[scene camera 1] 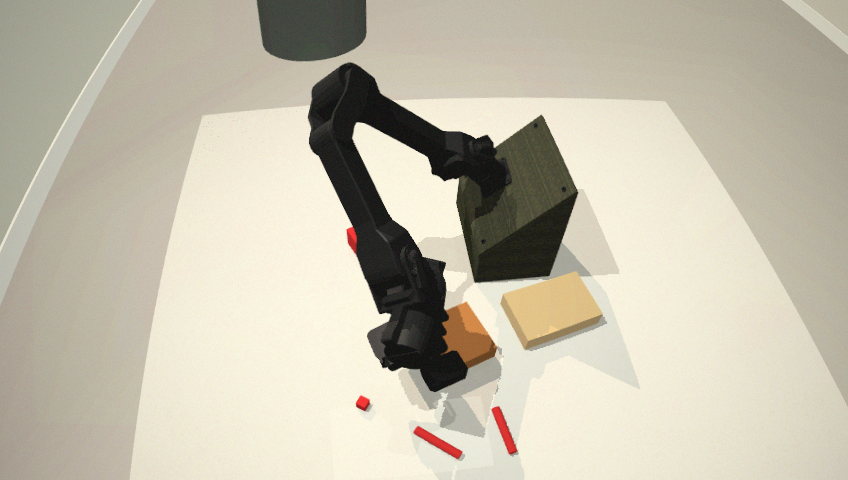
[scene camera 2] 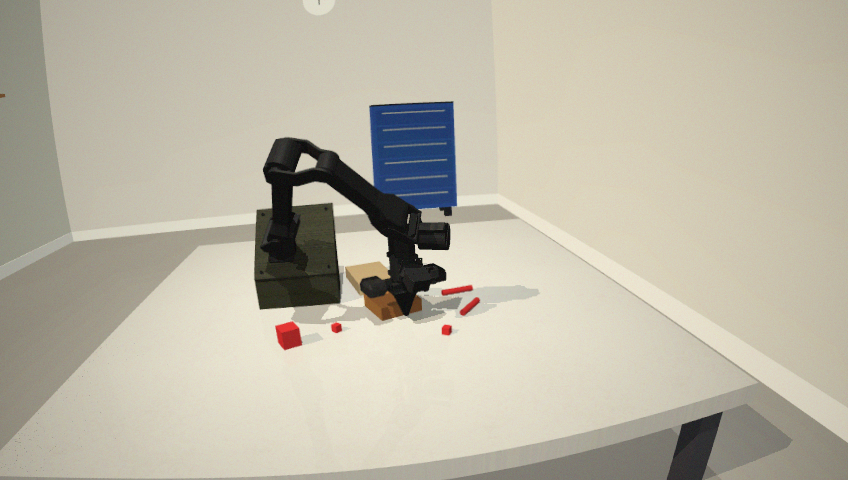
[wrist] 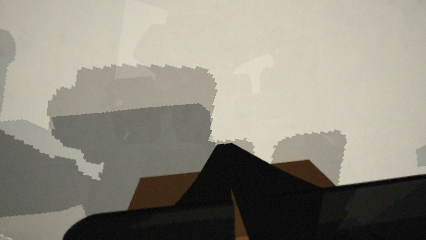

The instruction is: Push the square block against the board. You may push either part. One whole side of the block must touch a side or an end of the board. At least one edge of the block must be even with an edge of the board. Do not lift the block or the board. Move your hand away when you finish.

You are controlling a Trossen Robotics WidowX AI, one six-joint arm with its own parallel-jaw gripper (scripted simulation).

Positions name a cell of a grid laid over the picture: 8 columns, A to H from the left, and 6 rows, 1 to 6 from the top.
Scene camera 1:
my gripper: D5
tan board: F4
orange square block: E5
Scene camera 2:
my gripper: D4
tan board: D4
orange square block: D4
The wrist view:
my gripper: E4
